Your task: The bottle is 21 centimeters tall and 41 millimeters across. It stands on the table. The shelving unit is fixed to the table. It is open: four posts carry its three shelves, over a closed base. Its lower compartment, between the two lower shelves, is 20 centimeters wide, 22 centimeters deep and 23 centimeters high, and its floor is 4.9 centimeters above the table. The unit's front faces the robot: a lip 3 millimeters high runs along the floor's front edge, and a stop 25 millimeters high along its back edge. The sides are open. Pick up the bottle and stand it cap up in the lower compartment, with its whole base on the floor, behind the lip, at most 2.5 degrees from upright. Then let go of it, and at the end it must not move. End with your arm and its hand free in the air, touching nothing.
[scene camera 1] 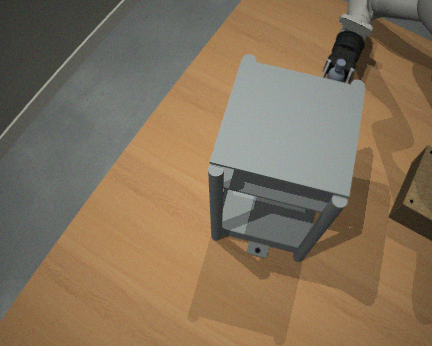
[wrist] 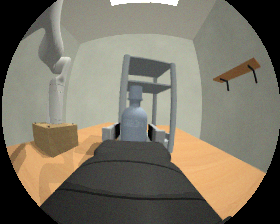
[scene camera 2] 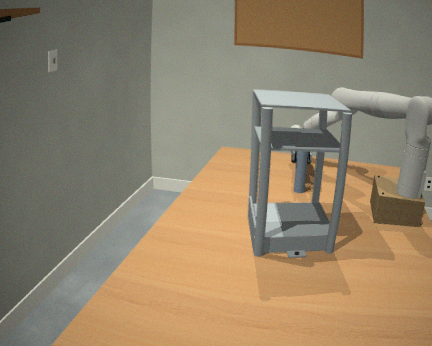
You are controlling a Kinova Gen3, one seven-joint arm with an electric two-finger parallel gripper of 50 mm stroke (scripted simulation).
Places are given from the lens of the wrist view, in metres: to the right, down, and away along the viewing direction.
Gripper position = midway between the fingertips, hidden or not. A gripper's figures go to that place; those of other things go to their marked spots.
gripper [wrist: 134, 129]: -0.01, 0.03, 0.18
bottle [wrist: 134, 119]: -0.01, 0.01, 0.14
shelving unit [wrist: 132, 65]: -0.04, -0.22, 0.44
The marked spots on the shelving unit and the bottle are 0.38 m apart.
